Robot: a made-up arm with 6 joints.
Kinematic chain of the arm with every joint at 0, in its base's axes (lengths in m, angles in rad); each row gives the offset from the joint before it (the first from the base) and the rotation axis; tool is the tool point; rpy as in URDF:
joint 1: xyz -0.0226 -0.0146 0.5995 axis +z
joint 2: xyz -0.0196 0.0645 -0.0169 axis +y
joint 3: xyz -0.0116 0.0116 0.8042 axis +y
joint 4: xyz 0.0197 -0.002 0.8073 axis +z
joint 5: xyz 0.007 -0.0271 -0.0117 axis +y
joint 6: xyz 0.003 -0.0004 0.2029 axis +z
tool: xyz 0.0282 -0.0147 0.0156 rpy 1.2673 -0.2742 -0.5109
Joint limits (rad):
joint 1: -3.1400..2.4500
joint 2: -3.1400..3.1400
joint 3: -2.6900..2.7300
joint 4: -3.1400..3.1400
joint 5: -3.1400..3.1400
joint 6: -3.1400..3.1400
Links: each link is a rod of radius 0.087 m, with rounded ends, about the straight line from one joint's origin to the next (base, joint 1, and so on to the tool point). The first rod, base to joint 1, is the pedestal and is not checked.
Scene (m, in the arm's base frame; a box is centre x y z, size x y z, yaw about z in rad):
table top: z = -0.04
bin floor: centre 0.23 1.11 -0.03 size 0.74 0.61 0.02 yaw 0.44
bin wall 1: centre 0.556 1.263 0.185 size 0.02 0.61 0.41 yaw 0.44
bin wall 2: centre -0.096 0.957 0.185 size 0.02 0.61 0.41 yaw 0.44
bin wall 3: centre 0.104 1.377 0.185 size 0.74 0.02 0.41 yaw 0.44
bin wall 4: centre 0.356 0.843 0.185 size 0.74 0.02 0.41 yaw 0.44
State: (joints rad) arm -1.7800 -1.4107 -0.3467 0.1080 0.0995 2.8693
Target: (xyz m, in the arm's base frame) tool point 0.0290 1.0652 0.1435
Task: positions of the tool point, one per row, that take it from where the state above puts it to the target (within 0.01 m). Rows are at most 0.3 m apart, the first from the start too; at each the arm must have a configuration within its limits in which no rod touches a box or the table.
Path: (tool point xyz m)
1: 0.3338 1.7020 0.5768
2: 0.2439 1.6054 0.6088
3: 0.1595 1.4632 0.6321
4: 0.0863 1.2806 0.6437
5: 0.0290 1.0652 0.6412
6: 0.0289 1.0944 0.3970
7: 0.0290 1.0652 0.1435

